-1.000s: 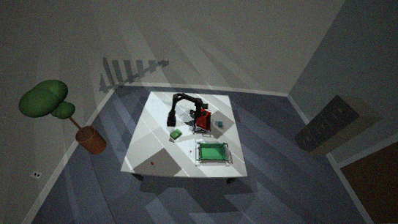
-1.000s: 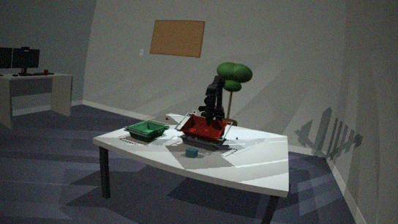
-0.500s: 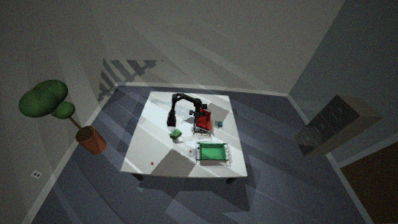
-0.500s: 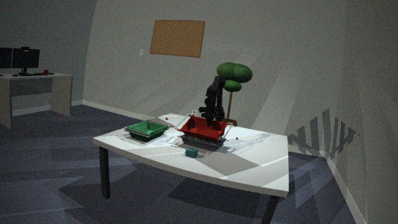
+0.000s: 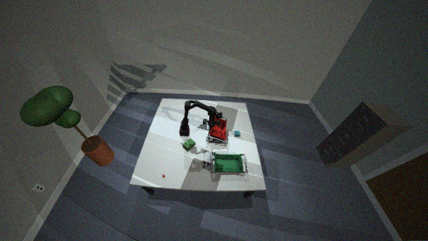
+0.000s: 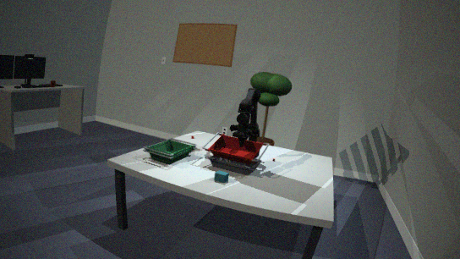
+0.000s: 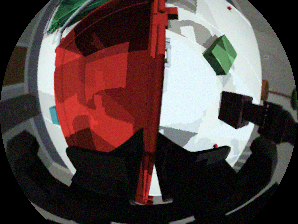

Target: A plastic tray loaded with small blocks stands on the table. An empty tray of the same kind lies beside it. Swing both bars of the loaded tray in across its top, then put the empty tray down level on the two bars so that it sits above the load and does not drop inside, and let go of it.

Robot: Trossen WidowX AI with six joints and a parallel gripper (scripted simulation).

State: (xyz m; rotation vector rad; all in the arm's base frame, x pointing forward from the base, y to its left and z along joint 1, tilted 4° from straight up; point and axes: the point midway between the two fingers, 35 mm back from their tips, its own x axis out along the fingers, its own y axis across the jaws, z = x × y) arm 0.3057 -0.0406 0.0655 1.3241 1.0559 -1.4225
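Right now my gripper tip is 80 mm short of the red tray and 20 mm to the left of it. The rest, counted from my gripper tip: teal block (320 mm ahead, 40 mm to the right, 100 mm below); green block (260 mm behind, 130 mm to the right, 110 mm below).
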